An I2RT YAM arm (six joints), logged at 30 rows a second.
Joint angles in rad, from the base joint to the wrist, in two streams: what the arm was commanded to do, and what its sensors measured. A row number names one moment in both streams.
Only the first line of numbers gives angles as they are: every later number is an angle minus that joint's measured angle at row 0.
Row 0, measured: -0.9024 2.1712 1.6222 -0.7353 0.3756 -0.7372
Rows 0 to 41, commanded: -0.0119 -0.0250 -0.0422 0.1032 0.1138 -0.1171; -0.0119 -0.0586 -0.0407 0.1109 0.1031 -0.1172; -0.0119 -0.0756 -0.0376 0.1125 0.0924 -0.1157; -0.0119 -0.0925 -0.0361 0.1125 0.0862 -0.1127; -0.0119 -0.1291 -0.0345 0.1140 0.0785 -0.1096; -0.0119 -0.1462 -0.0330 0.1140 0.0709 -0.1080; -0.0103 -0.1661 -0.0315 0.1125 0.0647 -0.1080; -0.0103 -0.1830 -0.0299 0.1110 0.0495 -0.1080; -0.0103 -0.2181 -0.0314 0.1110 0.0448 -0.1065; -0.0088 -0.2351 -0.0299 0.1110 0.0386 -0.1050; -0.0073 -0.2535 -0.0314 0.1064 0.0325 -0.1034; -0.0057 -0.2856 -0.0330 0.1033 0.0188 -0.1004; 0.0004 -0.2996 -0.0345 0.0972 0.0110 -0.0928; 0.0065 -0.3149 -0.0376 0.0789 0.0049 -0.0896; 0.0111 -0.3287 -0.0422 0.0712 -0.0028 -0.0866; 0.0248 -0.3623 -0.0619 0.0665 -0.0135 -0.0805; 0.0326 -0.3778 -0.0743 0.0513 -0.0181 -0.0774; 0.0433 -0.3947 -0.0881 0.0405 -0.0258 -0.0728; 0.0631 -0.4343 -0.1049 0.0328 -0.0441 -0.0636; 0.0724 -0.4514 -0.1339 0.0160 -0.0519 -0.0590; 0.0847 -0.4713 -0.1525 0.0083 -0.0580 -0.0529; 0.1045 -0.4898 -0.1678 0.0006 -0.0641 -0.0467; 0.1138 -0.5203 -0.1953 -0.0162 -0.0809 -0.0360; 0.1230 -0.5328 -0.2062 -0.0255 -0.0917 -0.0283; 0.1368 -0.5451 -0.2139 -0.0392 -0.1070 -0.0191; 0.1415 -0.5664 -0.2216 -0.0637 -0.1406 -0.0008; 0.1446 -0.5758 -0.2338 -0.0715 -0.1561 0.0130; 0.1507 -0.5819 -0.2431 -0.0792 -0.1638 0.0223; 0.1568 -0.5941 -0.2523 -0.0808 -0.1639 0.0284; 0.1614 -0.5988 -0.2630 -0.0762 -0.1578 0.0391; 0.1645 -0.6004 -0.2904 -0.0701 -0.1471 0.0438; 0.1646 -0.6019 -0.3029 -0.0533 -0.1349 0.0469; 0.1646 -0.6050 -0.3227 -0.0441 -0.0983 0.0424; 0.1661 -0.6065 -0.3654 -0.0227 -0.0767 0.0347; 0.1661 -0.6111 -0.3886 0.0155 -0.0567 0.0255; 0.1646 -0.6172 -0.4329 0.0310 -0.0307 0.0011; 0.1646 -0.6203 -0.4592 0.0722 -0.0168 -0.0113; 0.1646 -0.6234 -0.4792 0.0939 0.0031 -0.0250; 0.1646 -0.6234 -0.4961 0.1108 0.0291 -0.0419; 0.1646 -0.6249 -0.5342 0.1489 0.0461 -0.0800; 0.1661 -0.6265 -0.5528 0.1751 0.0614 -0.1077; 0.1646 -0.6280 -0.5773 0.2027 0.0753 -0.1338
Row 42, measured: 0.1625 -0.5867 -0.5371 0.0691 -0.0149 -0.0473
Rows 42 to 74, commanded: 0.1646 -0.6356 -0.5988 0.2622 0.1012 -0.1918; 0.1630 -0.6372 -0.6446 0.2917 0.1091 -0.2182; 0.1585 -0.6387 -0.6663 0.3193 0.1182 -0.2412; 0.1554 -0.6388 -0.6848 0.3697 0.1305 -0.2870; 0.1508 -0.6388 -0.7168 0.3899 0.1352 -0.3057; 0.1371 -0.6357 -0.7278 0.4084 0.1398 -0.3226; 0.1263 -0.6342 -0.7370 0.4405 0.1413 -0.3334; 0.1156 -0.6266 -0.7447 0.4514 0.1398 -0.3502; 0.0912 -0.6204 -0.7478 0.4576 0.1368 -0.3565; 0.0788 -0.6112 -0.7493 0.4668 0.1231 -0.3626; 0.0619 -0.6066 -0.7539 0.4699 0.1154 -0.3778; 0.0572 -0.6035 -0.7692 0.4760 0.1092 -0.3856; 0.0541 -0.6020 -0.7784 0.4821 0.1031 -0.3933; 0.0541 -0.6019 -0.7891 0.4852 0.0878 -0.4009; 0.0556 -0.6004 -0.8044 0.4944 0.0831 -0.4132; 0.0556 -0.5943 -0.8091 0.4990 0.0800 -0.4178; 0.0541 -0.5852 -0.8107 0.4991 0.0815 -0.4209; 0.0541 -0.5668 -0.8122 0.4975 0.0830 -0.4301; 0.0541 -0.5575 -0.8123 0.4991 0.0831 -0.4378; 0.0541 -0.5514 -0.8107 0.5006 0.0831 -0.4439; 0.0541 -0.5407 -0.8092 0.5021 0.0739 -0.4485; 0.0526 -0.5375 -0.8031 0.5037 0.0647 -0.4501; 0.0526 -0.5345 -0.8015 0.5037 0.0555 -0.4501; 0.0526 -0.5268 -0.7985 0.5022 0.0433 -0.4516; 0.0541 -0.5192 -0.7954 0.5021 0.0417 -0.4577; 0.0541 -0.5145 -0.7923 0.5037 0.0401 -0.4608; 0.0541 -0.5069 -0.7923 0.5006 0.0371 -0.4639; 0.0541 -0.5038 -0.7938 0.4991 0.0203 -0.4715; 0.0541 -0.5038 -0.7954 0.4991 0.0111 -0.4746; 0.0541 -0.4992 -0.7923 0.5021 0.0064 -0.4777; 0.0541 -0.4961 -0.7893 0.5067 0.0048 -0.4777; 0.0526 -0.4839 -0.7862 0.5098 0.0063 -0.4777; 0.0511 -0.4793 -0.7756 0.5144 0.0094 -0.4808
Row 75, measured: 0.0527 -0.4975 -0.8064 0.4727 0.0354 -0.4650
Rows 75 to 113, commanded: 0.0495 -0.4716 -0.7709 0.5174 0.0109 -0.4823; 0.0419 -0.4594 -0.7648 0.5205 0.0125 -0.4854; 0.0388 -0.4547 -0.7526 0.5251 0.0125 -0.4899; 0.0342 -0.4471 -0.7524 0.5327 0.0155 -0.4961; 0.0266 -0.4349 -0.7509 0.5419 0.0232 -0.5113; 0.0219 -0.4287 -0.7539 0.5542 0.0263 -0.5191; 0.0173 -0.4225 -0.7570 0.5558 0.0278 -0.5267; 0.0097 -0.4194 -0.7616 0.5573 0.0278 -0.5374; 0.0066 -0.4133 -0.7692 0.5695 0.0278 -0.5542; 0.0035 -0.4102 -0.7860 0.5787 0.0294 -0.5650; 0.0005 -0.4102 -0.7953 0.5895 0.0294 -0.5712; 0.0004 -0.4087 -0.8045 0.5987 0.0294 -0.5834; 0.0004 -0.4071 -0.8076 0.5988 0.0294 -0.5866; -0.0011 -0.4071 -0.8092 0.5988 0.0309 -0.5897; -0.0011 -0.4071 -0.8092 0.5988 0.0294 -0.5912; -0.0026 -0.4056 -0.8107 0.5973 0.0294 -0.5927; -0.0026 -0.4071 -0.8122 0.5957 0.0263 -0.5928; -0.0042 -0.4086 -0.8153 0.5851 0.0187 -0.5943; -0.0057 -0.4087 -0.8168 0.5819 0.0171 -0.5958; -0.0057 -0.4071 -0.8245 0.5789 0.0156 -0.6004; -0.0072 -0.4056 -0.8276 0.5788 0.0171 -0.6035; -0.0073 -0.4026 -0.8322 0.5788 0.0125 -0.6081; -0.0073 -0.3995 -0.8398 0.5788 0.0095 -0.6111; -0.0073 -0.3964 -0.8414 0.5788 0.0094 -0.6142; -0.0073 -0.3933 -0.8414 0.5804 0.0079 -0.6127; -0.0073 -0.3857 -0.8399 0.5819 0.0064 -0.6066; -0.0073 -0.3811 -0.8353 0.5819 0.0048 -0.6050; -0.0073 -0.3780 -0.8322 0.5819 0.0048 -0.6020; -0.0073 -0.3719 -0.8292 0.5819 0.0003 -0.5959; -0.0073 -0.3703 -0.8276 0.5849 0.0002 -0.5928; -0.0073 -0.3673 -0.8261 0.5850 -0.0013 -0.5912; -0.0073 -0.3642 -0.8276 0.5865 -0.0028 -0.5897; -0.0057 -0.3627 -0.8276 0.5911 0.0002 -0.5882; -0.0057 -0.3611 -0.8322 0.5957 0.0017 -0.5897; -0.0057 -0.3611 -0.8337 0.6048 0.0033 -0.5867; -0.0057 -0.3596 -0.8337 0.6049 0.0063 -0.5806; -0.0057 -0.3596 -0.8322 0.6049 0.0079 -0.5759; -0.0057 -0.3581 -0.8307 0.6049 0.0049 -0.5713; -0.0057 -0.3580 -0.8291 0.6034 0.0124 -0.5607
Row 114, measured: 0.0004 -0.3964 -0.8072 0.6359 0.0843 -0.6107
